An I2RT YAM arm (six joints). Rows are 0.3 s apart.
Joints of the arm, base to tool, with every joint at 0 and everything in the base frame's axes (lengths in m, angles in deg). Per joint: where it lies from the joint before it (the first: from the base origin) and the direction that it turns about. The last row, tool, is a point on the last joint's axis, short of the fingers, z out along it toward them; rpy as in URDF.
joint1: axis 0 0 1 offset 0 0 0.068
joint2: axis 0 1 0 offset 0.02 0.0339 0.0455
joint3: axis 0 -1 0 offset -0.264 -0.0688 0
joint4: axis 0 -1 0 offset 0.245 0.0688 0.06
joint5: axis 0 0 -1 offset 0.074 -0.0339 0.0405
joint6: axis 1 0 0 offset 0.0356 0 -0.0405
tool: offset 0 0 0 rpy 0 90 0
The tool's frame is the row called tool.
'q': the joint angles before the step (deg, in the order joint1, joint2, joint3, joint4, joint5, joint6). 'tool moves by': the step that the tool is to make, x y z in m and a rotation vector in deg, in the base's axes. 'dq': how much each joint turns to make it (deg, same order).
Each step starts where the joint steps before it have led.
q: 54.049 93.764 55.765 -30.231 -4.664 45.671
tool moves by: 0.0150 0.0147 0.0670 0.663 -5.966 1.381
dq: -0.244 -1.134 14.042 -11.295 3.404 -3.273
